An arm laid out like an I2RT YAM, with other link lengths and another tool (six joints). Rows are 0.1 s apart.
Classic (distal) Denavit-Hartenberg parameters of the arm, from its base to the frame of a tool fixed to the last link. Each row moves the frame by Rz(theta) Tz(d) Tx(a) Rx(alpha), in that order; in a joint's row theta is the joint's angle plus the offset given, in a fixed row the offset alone. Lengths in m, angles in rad.
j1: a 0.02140, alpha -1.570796, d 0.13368, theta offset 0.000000
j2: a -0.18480, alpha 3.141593, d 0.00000, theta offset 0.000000
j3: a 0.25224, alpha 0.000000, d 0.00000, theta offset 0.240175
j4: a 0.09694, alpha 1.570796, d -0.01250, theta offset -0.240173
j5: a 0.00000, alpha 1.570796, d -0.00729, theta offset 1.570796
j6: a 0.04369, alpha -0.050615, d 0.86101, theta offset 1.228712
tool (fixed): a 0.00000, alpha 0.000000, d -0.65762, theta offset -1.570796
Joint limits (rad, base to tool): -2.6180..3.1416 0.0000..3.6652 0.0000..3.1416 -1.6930..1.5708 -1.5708..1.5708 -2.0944..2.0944
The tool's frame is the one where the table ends.
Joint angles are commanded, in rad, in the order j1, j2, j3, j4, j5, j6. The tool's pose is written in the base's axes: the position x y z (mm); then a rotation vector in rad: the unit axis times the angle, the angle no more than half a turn. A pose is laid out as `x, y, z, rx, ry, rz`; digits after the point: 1 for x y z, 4 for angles.
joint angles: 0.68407 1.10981 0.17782 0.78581 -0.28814 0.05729
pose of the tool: 316.9, 294.7, 68.8, -1.7364, 0.2715, -0.5747
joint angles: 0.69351 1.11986 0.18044 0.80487 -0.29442 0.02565
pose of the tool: 315.1, 299.0, 73.0, -1.7347, 0.2273, -0.5917
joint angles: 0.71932 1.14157 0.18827 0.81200 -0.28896 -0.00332
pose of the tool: 309.7, 306.5, 71.3, -1.7483, 0.1869, -0.5949
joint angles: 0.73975 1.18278 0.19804 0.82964 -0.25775 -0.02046
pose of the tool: 309.1, 308.5, 65.0, -1.7669, 0.1832, -0.6109
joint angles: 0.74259 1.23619 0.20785 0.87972 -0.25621 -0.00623
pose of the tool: 309.5, 310.7, 61.9, -1.7578, 0.1919, -0.6032
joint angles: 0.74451 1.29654 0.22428 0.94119 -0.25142 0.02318
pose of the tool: 311.5, 313.4, 61.5, -1.7353, 0.2129, -0.5933
